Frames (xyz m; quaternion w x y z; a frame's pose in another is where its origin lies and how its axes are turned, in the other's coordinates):
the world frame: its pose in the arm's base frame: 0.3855 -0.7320 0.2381 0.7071 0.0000 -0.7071 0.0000
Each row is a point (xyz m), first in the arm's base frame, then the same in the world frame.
Working: the arm's base frame: its pose in the world frame: -0.2381 0.7320 0.3855 0.7071 0.0000 0.7071 0.0000

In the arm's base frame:
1: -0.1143 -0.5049 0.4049
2: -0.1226 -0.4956 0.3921
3: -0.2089 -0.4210 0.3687
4: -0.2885 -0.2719 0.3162
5: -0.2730 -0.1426 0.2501
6: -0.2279 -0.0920 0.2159
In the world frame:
1: 0.1668 0.2271 0.4998
2: 0.1540 0.2364 0.5081
3: 0.1306 0.3110 0.5944
4: 0.0781 0.4601 0.6740
5: 0.0120 0.5894 0.6585
6: -0.0222 0.6400 0.6134

